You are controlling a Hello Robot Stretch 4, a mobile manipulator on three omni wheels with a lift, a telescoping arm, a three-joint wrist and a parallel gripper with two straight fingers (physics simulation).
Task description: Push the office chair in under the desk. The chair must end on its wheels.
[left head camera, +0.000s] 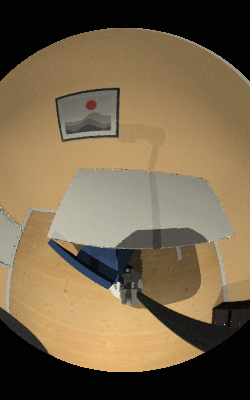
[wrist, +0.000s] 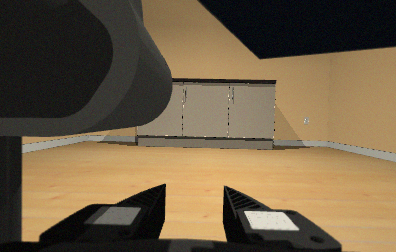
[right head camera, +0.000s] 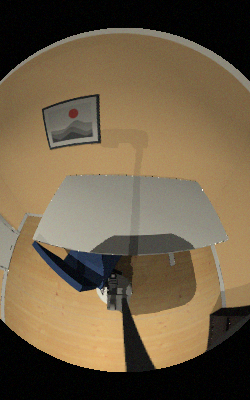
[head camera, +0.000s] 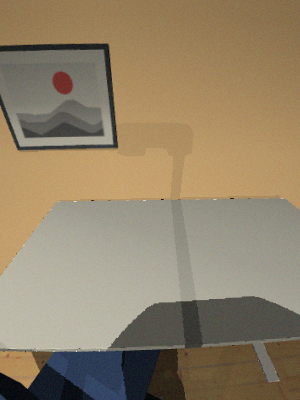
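Note:
The office chair (head camera: 95, 372) (left head camera: 100, 257) (right head camera: 92, 267) has a blue seat, its inner part hidden beneath the front edge of the light grey desk (head camera: 100, 250) (left head camera: 115, 205) (right head camera: 100, 210), left of the desk's middle. Its backrest (left head camera: 82, 266) (right head camera: 56, 266) stands at the seat's left side, slanting out in front of the desk's front left corner. The seat looks roughly level; the wheels are hidden. My gripper (wrist: 194, 202) is open and empty in the wrist view, pointing away from the chair. My round base is close by the chair's near side.
A desk foot (head camera: 266, 362) (left head camera: 179, 252) (right head camera: 172, 258) shows under the right part. A dark cabinet (left head camera: 232, 315) (right head camera: 230, 325) stands at the right. A grey cupboard (wrist: 205, 110) stands against a wall in the wrist view. A dark surface (wrist: 320, 25) overhangs at the upper right there.

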